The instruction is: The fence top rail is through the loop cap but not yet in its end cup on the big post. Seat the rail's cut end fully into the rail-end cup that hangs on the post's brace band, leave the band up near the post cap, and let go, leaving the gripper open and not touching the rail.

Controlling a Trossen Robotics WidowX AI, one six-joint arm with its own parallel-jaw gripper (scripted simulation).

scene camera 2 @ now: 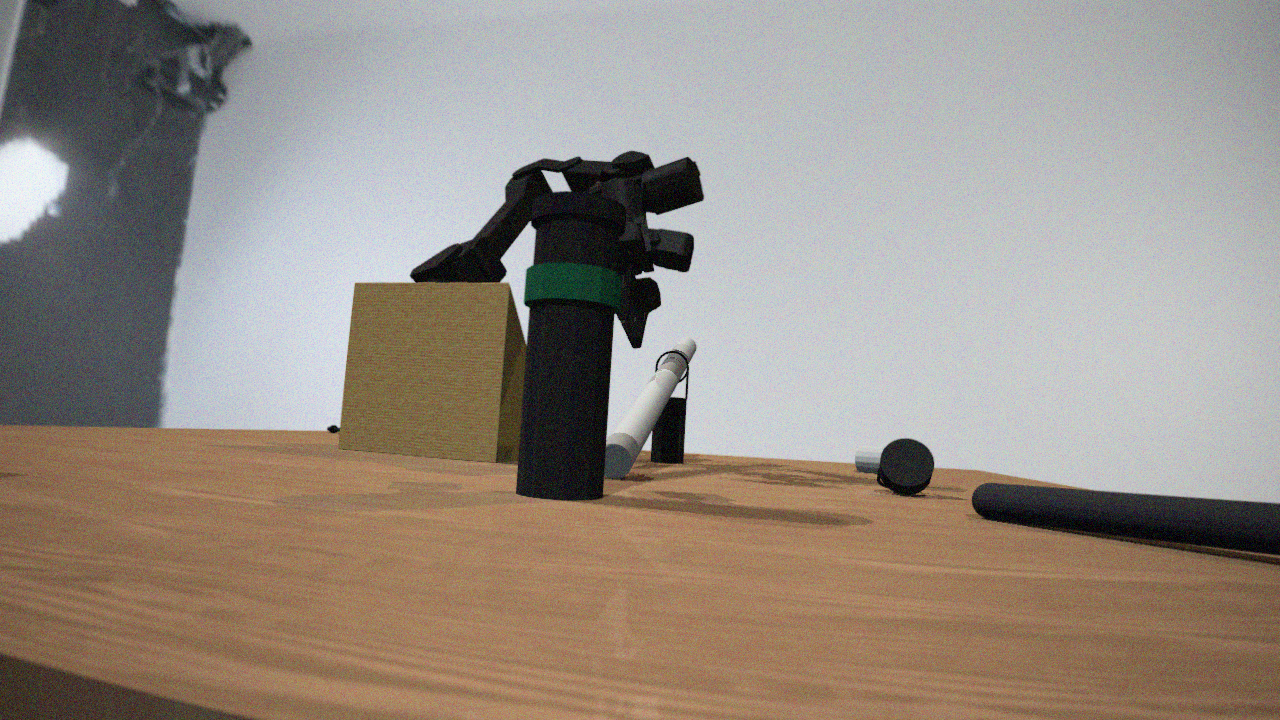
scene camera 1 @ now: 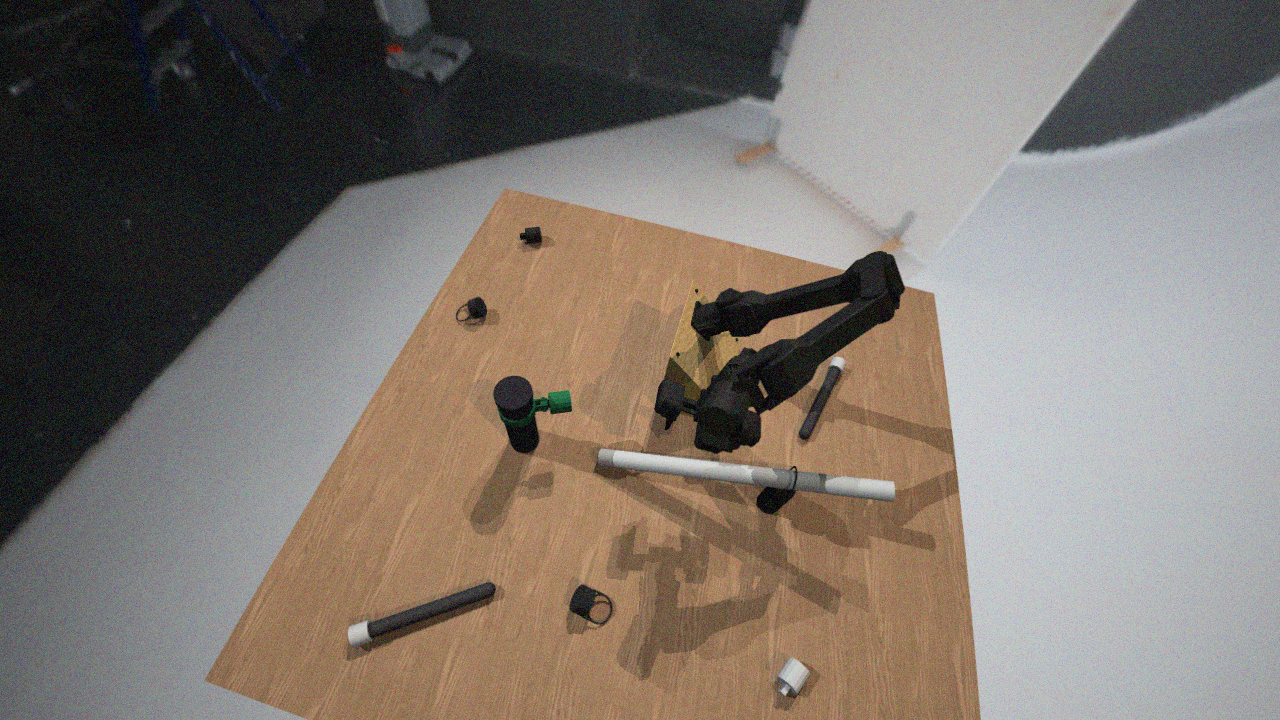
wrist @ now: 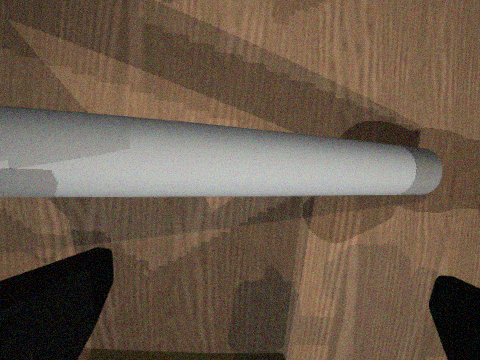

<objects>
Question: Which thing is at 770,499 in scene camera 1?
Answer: A short black post.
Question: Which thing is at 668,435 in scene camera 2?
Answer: A short black post.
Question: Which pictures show my gripper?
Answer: Scene camera 2, scene camera 1 and the wrist view: all of them.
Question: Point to a big black post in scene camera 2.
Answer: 564,414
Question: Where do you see a top rail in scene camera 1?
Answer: At 737,473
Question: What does my gripper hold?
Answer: Nothing.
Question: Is my gripper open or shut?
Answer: Open.
</objects>
